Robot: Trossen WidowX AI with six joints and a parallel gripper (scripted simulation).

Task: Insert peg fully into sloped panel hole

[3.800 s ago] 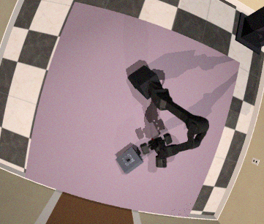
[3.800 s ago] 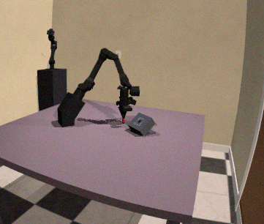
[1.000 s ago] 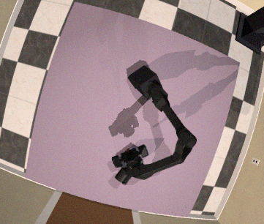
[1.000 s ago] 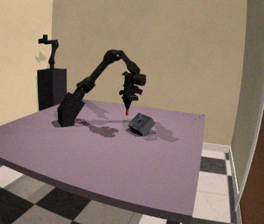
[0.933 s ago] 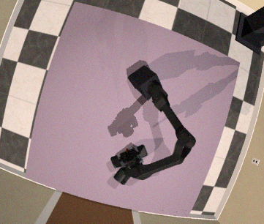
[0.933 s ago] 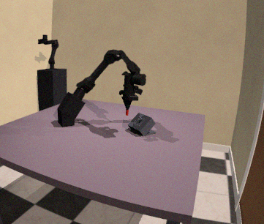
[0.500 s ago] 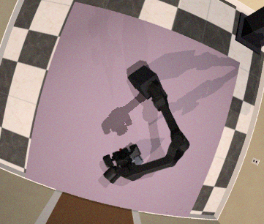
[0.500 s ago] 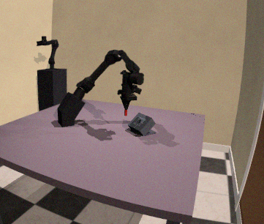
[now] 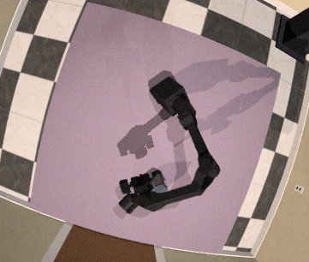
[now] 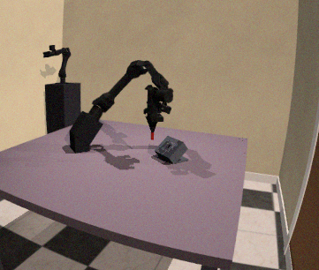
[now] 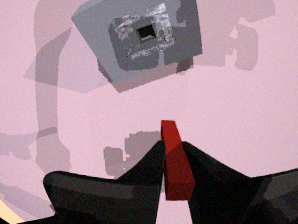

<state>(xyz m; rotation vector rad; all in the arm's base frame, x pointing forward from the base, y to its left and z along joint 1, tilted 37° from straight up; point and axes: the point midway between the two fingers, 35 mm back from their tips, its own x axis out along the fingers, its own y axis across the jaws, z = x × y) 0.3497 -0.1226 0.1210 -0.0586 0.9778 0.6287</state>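
Now: hand 30 mm above the red peg.
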